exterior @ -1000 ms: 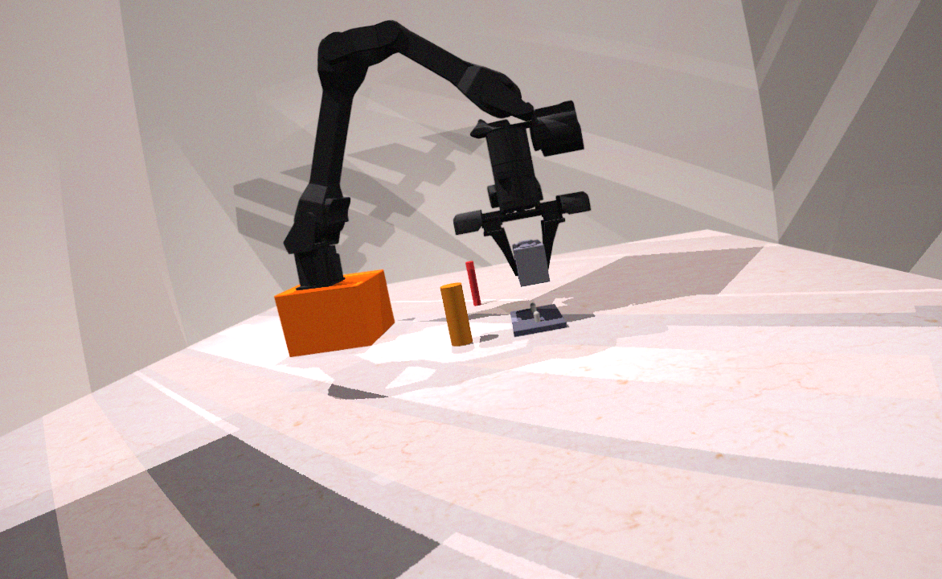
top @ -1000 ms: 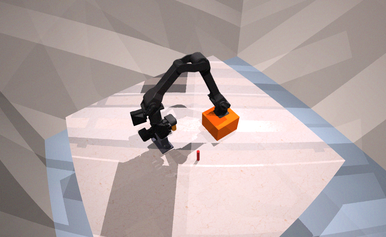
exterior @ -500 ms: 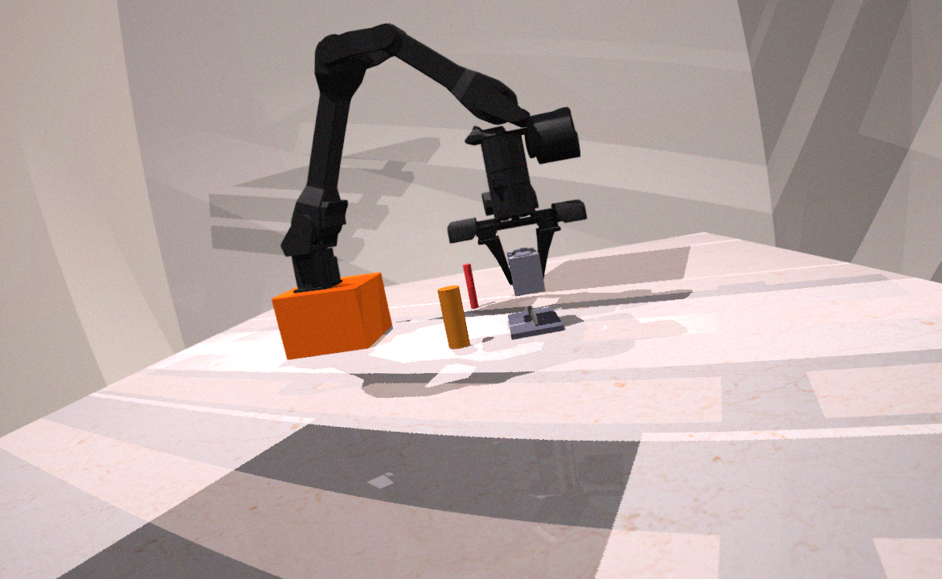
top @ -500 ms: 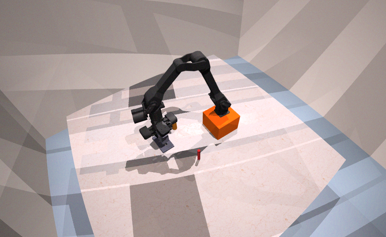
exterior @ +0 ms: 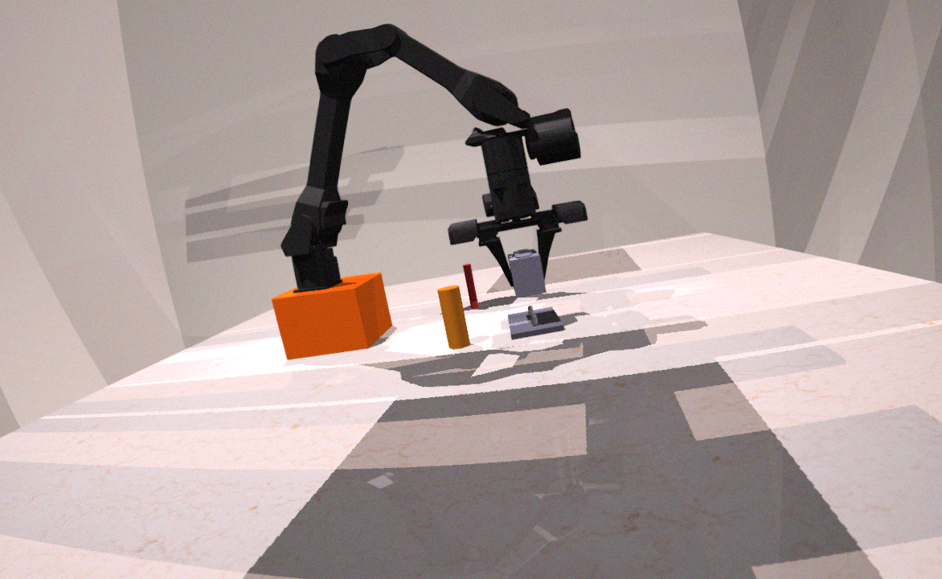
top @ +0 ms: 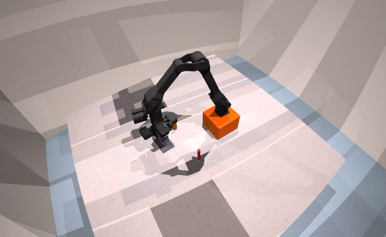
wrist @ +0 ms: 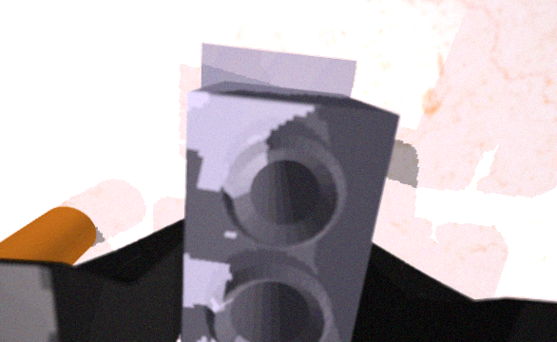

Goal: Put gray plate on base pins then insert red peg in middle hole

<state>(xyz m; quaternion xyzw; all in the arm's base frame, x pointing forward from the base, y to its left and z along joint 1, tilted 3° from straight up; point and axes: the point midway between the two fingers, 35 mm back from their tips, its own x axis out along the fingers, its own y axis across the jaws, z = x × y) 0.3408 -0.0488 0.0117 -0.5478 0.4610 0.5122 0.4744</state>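
Right now the gray base is 50 mm below my gripper tip. From my gripper tip the other things lie so: gray plate: 30 mm above; orange-brown cylinder: 100 mm behind, 60 mm to the right, 20 mm below; red peg: 180 mm to the left, 120 mm behind, 20 mm below.
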